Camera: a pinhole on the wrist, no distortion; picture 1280 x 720 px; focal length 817.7 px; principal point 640.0 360.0 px. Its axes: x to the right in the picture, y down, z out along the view. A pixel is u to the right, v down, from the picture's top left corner.
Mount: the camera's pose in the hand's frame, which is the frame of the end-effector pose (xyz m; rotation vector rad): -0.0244 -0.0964 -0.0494 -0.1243 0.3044 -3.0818
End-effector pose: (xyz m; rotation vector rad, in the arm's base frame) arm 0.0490 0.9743 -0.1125 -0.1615 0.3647 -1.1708
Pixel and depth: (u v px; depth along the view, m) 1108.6 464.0 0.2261
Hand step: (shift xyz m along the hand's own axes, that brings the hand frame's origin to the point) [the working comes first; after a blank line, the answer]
In the camera's frame: 0.1296 0.0288 0.2261

-0.1335 -0.1748 0.1757
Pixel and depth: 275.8 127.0 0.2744
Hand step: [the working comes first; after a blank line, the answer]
In the camera's frame: -0.1222 -0.0782 0.2744

0.1177 -0.0668 0.2250
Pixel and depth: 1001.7 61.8 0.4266
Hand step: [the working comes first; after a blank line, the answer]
In the camera's frame: 0.1887 -0.1556 0.4266

-0.1819 -0.0360 0.4125
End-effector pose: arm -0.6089 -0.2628 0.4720 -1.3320 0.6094 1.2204
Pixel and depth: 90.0 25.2 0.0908
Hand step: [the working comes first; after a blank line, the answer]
In the camera's frame: -0.0611 -0.0372 0.0908

0.0428 -0.0745 0.0421
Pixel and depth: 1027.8 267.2 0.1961
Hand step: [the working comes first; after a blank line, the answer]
In the camera's frame: 0.0930 -0.0223 0.1961

-0.1013 -0.1172 0.1537
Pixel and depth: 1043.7 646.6 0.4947
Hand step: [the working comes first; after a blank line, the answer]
In the camera's frame: 0.2442 0.1734 0.4947

-0.2202 -0.3742 0.4185
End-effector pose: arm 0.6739 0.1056 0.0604 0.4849 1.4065 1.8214
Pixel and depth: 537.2 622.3 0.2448
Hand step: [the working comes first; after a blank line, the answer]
In the camera's frame: -0.0308 0.0785 0.2448

0.0295 -0.2192 0.1721
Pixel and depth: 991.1 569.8 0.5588
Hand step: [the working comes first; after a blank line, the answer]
In the camera's frame: 0.2399 0.1434 0.5588

-0.2116 -0.3570 0.4867
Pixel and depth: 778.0 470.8 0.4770
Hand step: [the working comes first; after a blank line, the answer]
In the camera's frame: 0.0805 0.0646 0.4770

-0.0624 -0.2561 0.4102
